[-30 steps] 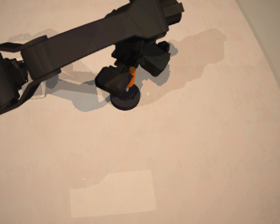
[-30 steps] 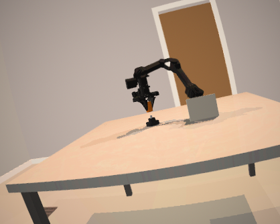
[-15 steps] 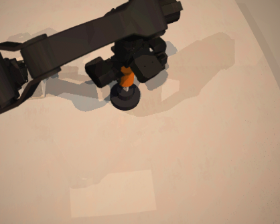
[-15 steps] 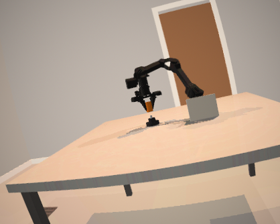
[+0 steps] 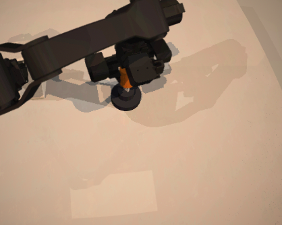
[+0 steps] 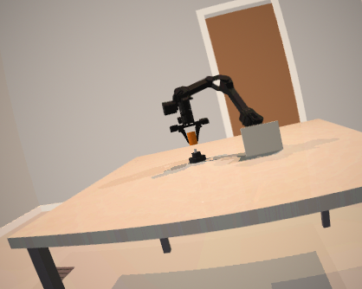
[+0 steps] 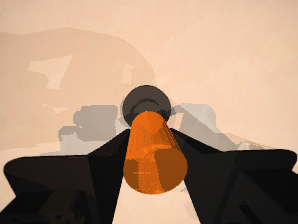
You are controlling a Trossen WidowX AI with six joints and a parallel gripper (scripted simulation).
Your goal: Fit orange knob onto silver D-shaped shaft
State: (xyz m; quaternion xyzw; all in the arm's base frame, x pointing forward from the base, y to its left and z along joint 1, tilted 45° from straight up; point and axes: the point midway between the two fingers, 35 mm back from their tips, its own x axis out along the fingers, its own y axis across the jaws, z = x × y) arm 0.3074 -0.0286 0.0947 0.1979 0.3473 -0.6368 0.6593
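Right now the round pedestal is 60 mm below my gripper tip. From my gripper tip the other things lie so: orange knob (30 mm above).
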